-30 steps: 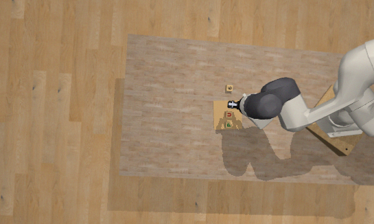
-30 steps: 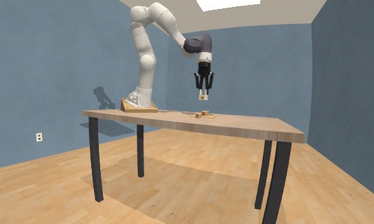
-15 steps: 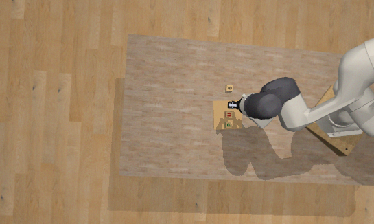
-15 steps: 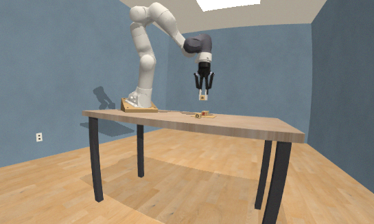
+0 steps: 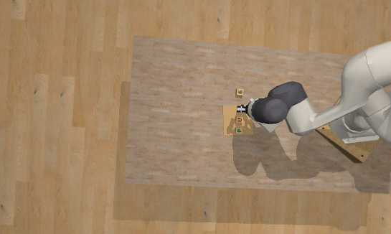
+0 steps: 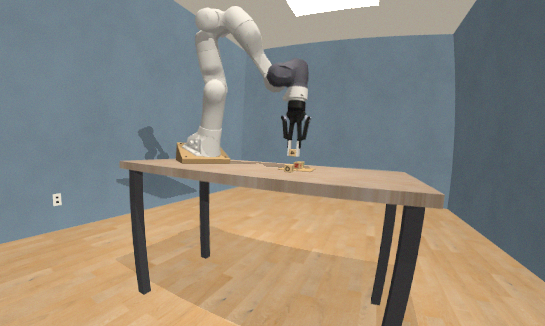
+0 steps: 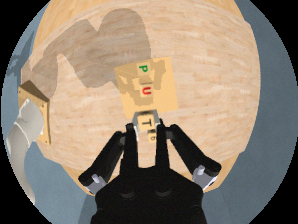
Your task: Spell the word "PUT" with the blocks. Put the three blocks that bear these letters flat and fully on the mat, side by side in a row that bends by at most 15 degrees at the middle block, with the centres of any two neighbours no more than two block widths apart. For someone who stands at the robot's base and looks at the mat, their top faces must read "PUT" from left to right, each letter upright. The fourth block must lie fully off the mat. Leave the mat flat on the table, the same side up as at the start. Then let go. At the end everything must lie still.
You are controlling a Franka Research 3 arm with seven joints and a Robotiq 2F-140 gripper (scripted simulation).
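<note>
My hand is 1 cm short of the red U block, 5 cm to the right of it and 7 cm above it. The rest, counted from my hand: T block: 2 cm below; then block marked 6: 1 cm ahead, 8 cm to the right, 8 cm below; then tan mat: 5 cm to the left, 9 cm below.
</note>
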